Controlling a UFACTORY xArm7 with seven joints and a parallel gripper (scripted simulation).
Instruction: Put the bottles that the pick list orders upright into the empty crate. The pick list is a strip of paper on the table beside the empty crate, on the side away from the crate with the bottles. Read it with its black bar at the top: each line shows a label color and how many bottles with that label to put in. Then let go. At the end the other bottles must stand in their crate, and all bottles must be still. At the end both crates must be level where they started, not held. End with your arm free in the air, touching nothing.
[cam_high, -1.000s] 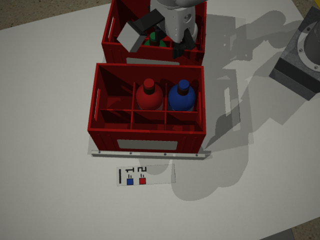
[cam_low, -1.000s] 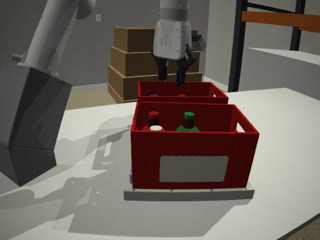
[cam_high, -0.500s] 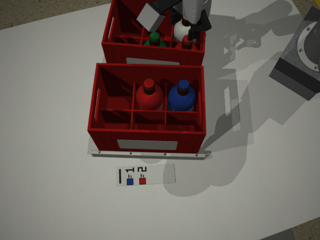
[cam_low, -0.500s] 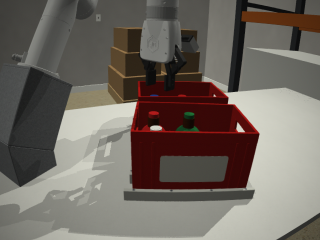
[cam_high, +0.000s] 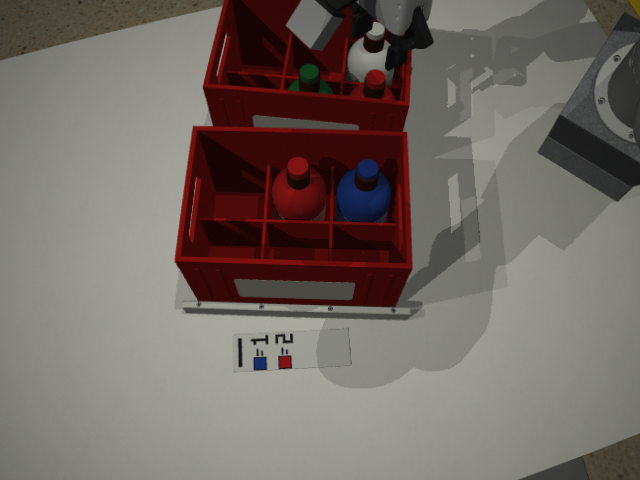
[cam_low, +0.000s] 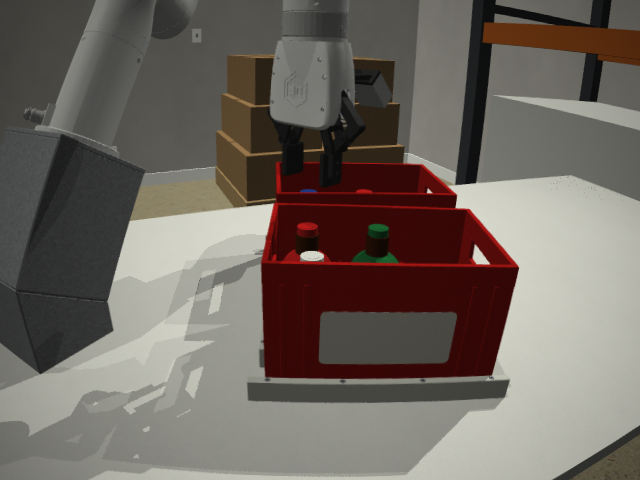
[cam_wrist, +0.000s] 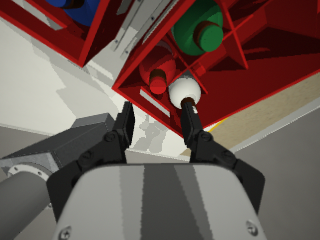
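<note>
Right now the green bottle is 9 cm ahead of my hand, 1 cm to the right of it and 15 cm below it. Also, from my hand: red bottle 11 cm ahead, 13 cm to the left, 15 cm below; white bottle 1 cm behind, 9 cm to the right, 15 cm below; blue bottle 2 cm ahead, 14 cm to the left, 15 cm below.
</note>
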